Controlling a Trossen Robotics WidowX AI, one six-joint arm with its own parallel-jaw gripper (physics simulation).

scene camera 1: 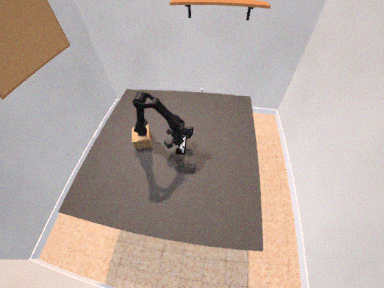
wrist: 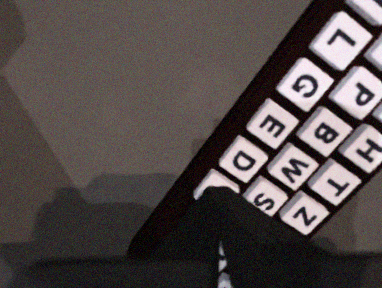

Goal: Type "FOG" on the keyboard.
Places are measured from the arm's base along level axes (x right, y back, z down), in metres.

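Pixels of known places: gripper, fingertip midpoint: (scene camera 1: 178, 146) (wrist: 216, 196); arm's base, origin of the base link: (scene camera 1: 142, 132).
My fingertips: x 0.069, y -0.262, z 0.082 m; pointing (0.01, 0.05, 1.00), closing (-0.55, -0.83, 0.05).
Ahead of a thing's pixels: the offset from my fingertips to its top centre. Level surfaces: height alone.
The keyboard @[dz +0.005, dx -0.039, dy -0.021 m] (scene camera 1: 182, 145) (wrist: 262, 90) is a dark slab with pale lettered keys, set diagonally in the wrist view. The G key @[dz +0.005, dx -0.054, dy -0.003 m] (wrist: 305, 84) shows in its outer row, with E and D below it. The last key @[dz +0.005, dx +0.001, dy -0.001 m] (wrist: 216, 183) of that row, beside D, is partly covered by the fingertips and its letter is hidden. No O key shows in the wrist view. My gripper (scene camera 1: 180, 139) (wrist: 216, 196) is shut and empty, its tips over or at that covered key; whether they touch it I cannot tell.
The arm rises from a wooden block (scene camera 1: 142, 138) left of the keyboard in the scene view, on a dark grey mat @[dz +0.020 m] (scene camera 1: 220, 215). Arm shadows fall near the keyboard. An orange shelf (scene camera 1: 220, 4) hangs on the back wall, and a brown panel (scene camera 1: 30, 45) shows at upper left.
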